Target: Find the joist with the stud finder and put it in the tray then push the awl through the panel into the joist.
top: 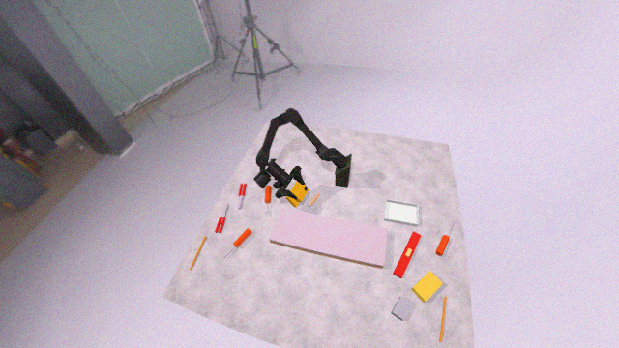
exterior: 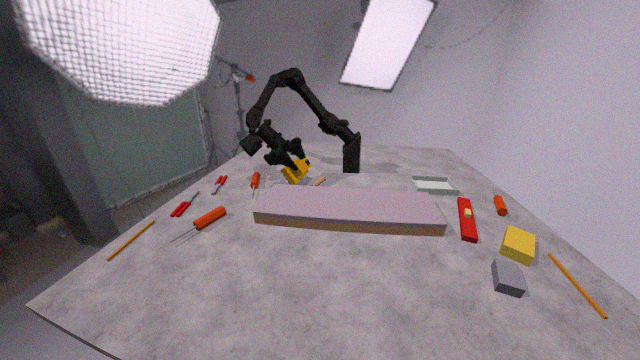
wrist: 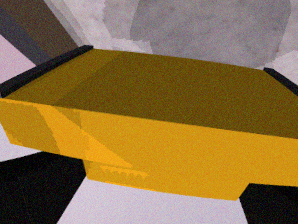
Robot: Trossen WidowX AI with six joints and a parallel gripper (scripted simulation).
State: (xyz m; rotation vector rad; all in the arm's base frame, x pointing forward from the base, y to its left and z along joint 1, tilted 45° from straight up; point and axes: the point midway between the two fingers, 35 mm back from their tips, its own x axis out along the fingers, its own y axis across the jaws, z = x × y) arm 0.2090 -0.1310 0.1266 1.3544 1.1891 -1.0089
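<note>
My gripper tip is 50 mm to the right of the awl and 70 mm above it. From my gripper tip the other things lie so: white tray: 80 mm behind, 500 mm to the left, 70 mm below; then stud finder: 20 mm behind; then red level: 120 mm ahead, 560 mm to the left, 70 mm below.
</note>
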